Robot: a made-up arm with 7 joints.
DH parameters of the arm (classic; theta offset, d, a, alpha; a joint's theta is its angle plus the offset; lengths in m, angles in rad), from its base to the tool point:
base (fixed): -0.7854 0 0.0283 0
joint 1: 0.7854 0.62 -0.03 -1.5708
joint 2: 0 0.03 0 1.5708
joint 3: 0 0.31 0.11 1.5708
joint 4: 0 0 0.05 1.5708
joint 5: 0 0.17 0.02 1.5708
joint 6: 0 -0.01 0.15 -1.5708
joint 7: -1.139 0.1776 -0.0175 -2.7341
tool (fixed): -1.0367 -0.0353 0 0
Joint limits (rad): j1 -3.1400..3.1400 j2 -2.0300..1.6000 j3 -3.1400..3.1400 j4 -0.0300..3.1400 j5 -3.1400..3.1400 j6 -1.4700..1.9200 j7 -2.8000..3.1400
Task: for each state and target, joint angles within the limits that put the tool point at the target. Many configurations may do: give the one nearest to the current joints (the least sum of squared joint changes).
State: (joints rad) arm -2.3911 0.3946 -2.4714 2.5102 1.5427 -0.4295 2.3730
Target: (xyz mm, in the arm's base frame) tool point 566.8 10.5 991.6
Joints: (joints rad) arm -2.7960 -0.2889 -2.7148 2.3138 1.7201 -0.6002 2.4032
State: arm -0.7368 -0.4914 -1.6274 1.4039 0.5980 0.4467 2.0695
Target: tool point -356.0 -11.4 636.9
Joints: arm -1.4094 -0.4294 -1.7798 0.8806 0.4668 1.0926 1.9703
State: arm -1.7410 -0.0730 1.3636 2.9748 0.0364 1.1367 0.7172
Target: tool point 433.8 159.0 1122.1
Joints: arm -1.6726 -0.3482 1.5454 2.6884 0.1175 1.4903 0.7181
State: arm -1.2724 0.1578 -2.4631 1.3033 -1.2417 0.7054 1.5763
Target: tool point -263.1 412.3 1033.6
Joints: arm -1.4113 0.0678 -2.6677 1.6503 -1.2454 0.6802 1.5865
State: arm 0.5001 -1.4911 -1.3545 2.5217 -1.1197 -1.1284 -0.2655
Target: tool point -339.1 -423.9 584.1
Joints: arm 0.9642 -2.0300 -1.4860 2.5359 -1.0279 -1.4700 -0.2698
